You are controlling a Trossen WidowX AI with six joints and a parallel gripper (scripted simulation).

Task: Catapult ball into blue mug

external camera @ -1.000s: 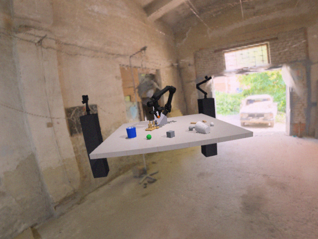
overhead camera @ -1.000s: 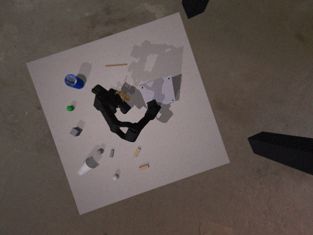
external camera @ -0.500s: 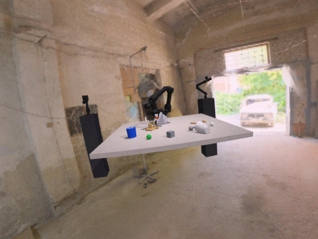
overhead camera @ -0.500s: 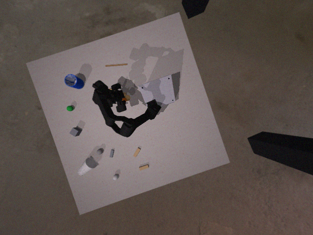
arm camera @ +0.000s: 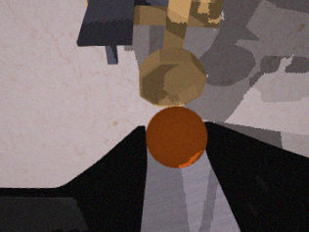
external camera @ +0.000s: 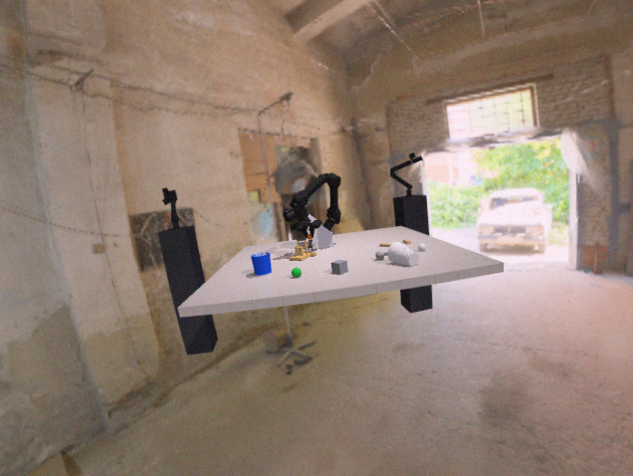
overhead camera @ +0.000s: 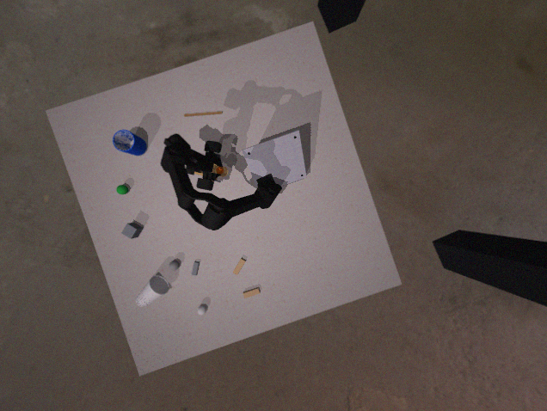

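Right now my gripper tip is 10 mm below the orange ball. Also, from my gripper tip: wooden catapult (60 mm ahead, 50 mm below, 30 mm to the right); then blue mug (320 mm ahead, 280 mm to the right, 70 mm below); then wooden stick (300 mm to the right, 90 mm below, 20 mm behind).
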